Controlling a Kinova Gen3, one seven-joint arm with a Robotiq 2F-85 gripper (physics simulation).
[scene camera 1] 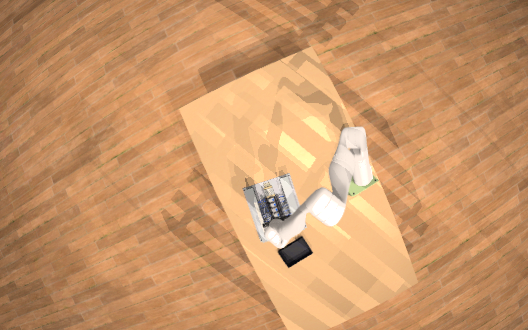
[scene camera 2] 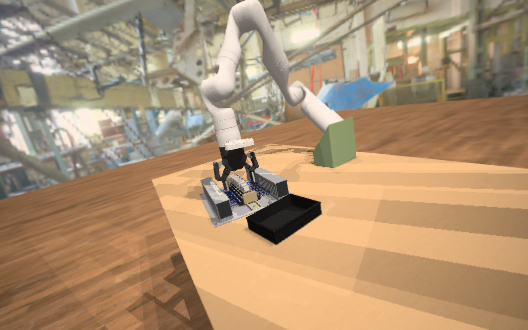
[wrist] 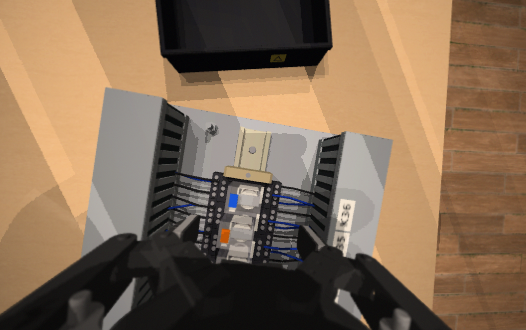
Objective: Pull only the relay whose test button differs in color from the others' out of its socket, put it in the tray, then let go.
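Where they show: gripper, fingertip midpoint: (scene camera 2: 241, 186) (wrist: 249, 231); arm's base at its link origin: (scene camera 1: 362, 178) (scene camera 2: 337, 131).
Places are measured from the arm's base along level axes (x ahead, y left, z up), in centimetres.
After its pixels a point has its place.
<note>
The relay with the orange test button (wrist: 242, 231) {z -6.2, x 48.3, y 1.4 cm} sits in the socket row of the panel, second from the tray end. The end relay (wrist: 248, 198) {z -6.3, x 48.6, y 4.0 cm} has a blue button. A third relay (wrist: 240, 250) {z -7.7, x 48.1, y -0.9 cm} partly shows behind the orange one; its button is hidden by the gripper. My gripper (scene camera 2: 237, 179) {z -7.7, x 48.8, y 0.8 cm} (wrist: 249, 231) {z -7.7, x 48.8, y 0.8 cm} is open and empty, low over the row, with one finger on each side of the orange-button relay and a gap at both sides. In scene camera 1 the arm hides it. The black tray (scene camera 1: 296, 251) {z -12.7, x 47.0, y 23.3 cm} (scene camera 2: 262, 231) {z -11.3, x 55.4, y 24.7 cm} (wrist: 225, 61) {z -11.3, x 45.7, y 17.1 cm} stands beside the panel, with no relay visible inside.
Tall grey slotted ducts (scene camera 2: 216, 197) (wrist: 127, 155) flank the relay row, with the fingers between them. Black and blue wires run from the sockets to the ducts. A beige end stop (wrist: 240, 173) {z -9.0, x 47.8, y 5.7 cm} and rail (wrist: 245, 150) {z -12.7, x 48.1, y 8.0 cm} lie towards the tray. A green wedge (scene camera 2: 342, 142) {z -4.2, x 2.6, y 4.6 cm} carries the arm base.
</note>
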